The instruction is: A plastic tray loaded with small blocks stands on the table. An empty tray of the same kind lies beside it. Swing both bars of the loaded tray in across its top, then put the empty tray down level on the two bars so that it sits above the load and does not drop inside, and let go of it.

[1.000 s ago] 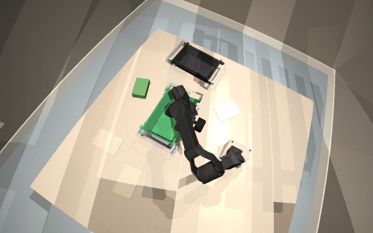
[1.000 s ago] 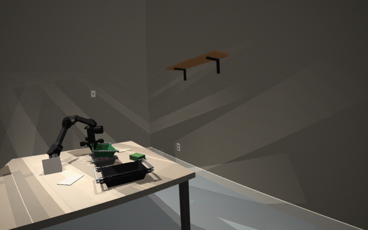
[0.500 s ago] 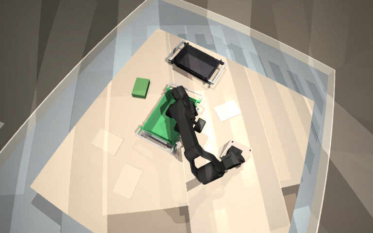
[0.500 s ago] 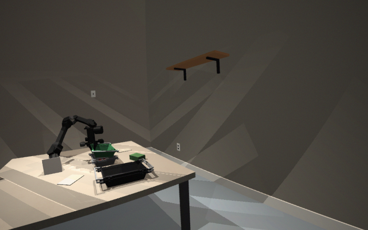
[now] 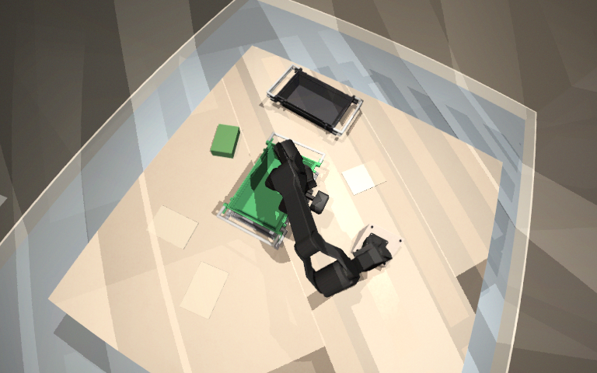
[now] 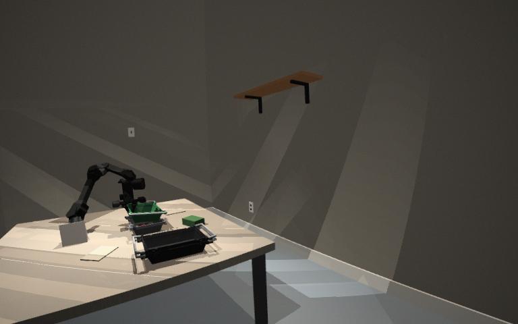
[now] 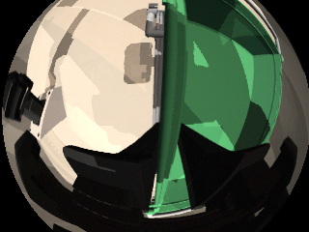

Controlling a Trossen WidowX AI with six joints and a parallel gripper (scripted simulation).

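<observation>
My gripper tip is now 8 cm short of the green tray and 3 cm below it. Round my gripper tip: green block: 35 cm ahead, 11 cm to the right, 7 cm below.
</observation>
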